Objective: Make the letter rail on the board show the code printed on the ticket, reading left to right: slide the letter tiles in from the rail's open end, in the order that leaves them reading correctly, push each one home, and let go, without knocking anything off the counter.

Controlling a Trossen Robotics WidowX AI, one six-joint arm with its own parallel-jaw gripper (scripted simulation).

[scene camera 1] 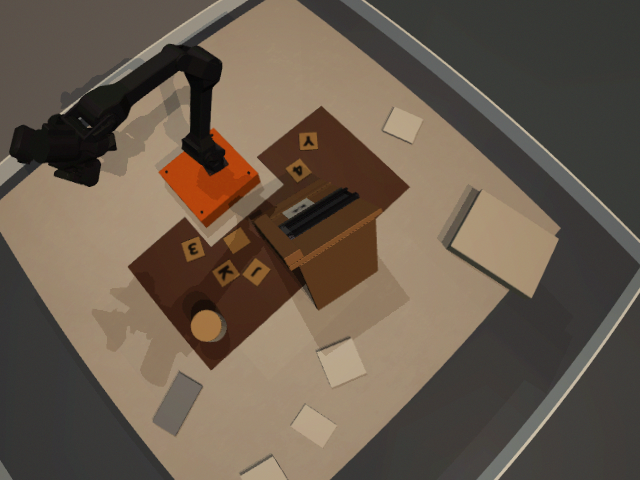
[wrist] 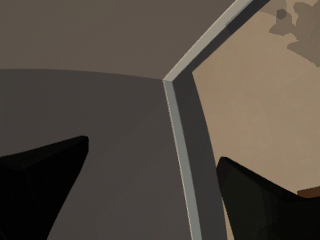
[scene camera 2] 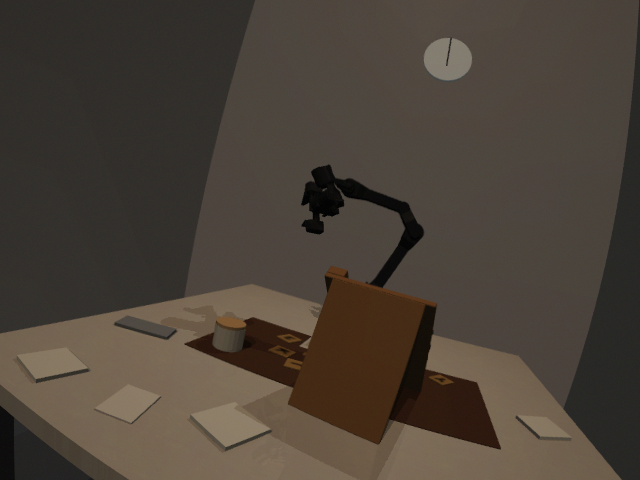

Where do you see a sloped board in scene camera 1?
333,242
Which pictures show the gripper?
Scene camera 1, the wrist view and scene camera 2: all of them.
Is the gripper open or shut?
Open.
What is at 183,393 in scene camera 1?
A grey slab.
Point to a dark brown mat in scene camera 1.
181,289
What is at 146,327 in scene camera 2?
A grey slab.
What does the gripper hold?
Nothing.
